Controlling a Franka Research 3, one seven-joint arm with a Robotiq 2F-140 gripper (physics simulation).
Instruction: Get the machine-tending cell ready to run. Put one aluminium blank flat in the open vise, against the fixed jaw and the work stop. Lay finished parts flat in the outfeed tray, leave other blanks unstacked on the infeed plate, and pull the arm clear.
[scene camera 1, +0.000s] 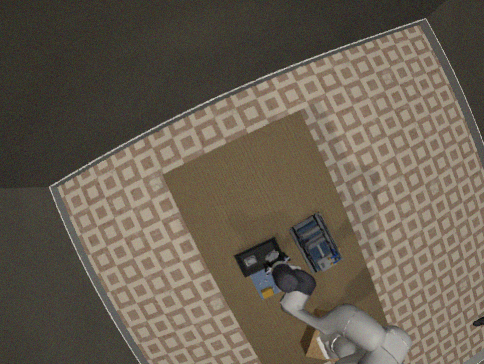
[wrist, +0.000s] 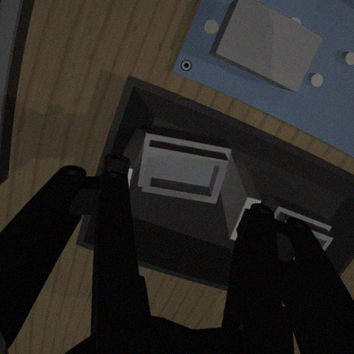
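Observation:
My gripper (scene camera 1: 278, 261) (wrist: 184, 158) is shut on a grey finished part (wrist: 185, 167) with recessed pockets, held over or inside the black outfeed tray (scene camera 1: 261, 252) (wrist: 240, 112). Whether its underside touches the tray floor is hidden. Another finished part (scene camera 1: 250, 260) (wrist: 305, 219) lies in the tray, partly behind the right finger in the wrist view. A plain grey blank (wrist: 270, 45) lies flat on the blue infeed plate (scene camera 1: 259, 281) (wrist: 240, 92). The vise (scene camera 1: 316, 242) stands right of the tray in the scene view; whether a blank lies in it is too small to tell.
A yellow block (scene camera 1: 267, 292) sits at the infeed plate's lower edge. Pale round pegs stand around the blank. A brown box (scene camera 1: 313, 346) stands beside the arm's base. A grey, dark-edged structure (wrist: 9, 65) shows at the wrist view's left edge.

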